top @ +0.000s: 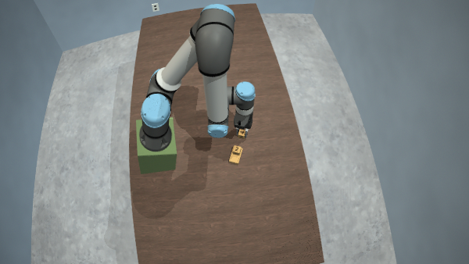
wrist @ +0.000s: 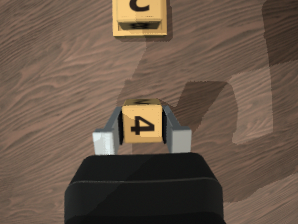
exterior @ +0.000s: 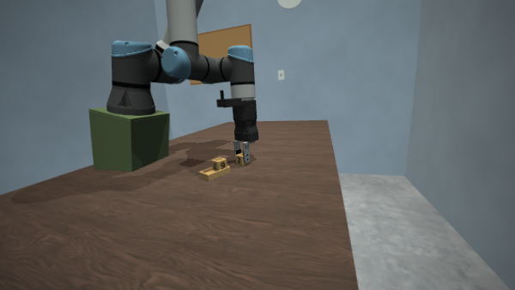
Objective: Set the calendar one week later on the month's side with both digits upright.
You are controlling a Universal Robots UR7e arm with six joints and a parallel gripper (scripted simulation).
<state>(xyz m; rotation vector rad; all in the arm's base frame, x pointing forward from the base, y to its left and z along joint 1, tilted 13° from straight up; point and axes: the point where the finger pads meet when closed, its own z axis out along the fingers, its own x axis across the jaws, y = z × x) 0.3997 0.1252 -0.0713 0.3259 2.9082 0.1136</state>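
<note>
My gripper is now 1 cm above the wooden cube. The rest, counted from my hand: wooden calendar tray (11 cm to the right, 2 cm below, 2 cm behind).
</note>
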